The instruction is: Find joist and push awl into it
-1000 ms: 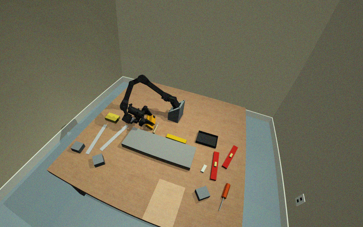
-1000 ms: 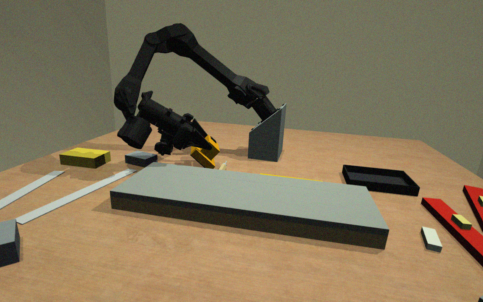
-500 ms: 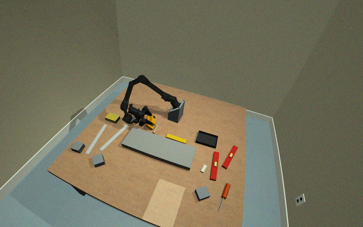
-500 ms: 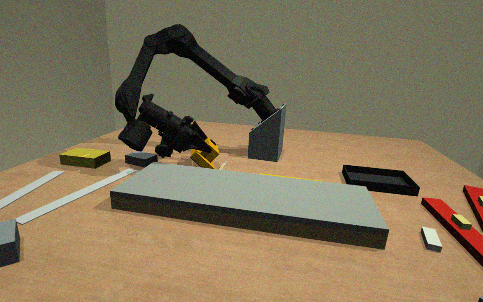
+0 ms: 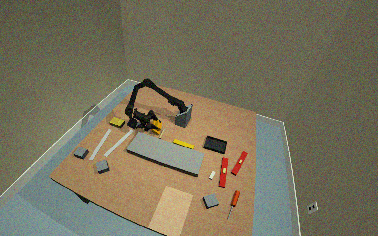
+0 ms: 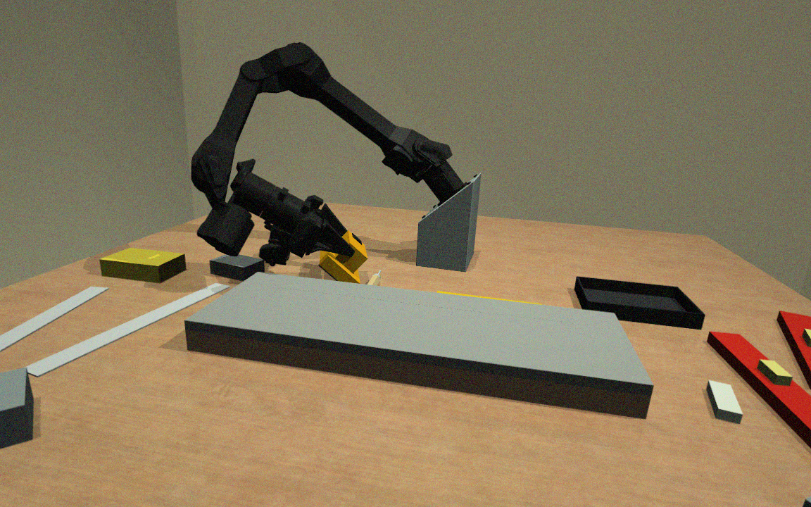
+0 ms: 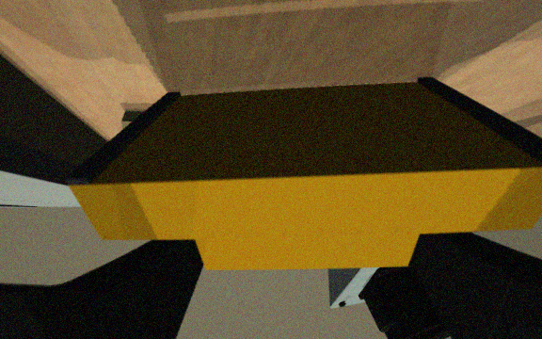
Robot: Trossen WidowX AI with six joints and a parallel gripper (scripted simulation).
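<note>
The yellow stud finder lies 10 mm behind my gripper tip. Also, from my gripper tip: thin yellow bar 230 mm to the left, 80 mm ahead, 50 mm below; awl 50 mm below, 40 mm to the left, 10 mm ahead; grey block 200 mm to the right, 50 mm below, 30 mm ahead.
</note>
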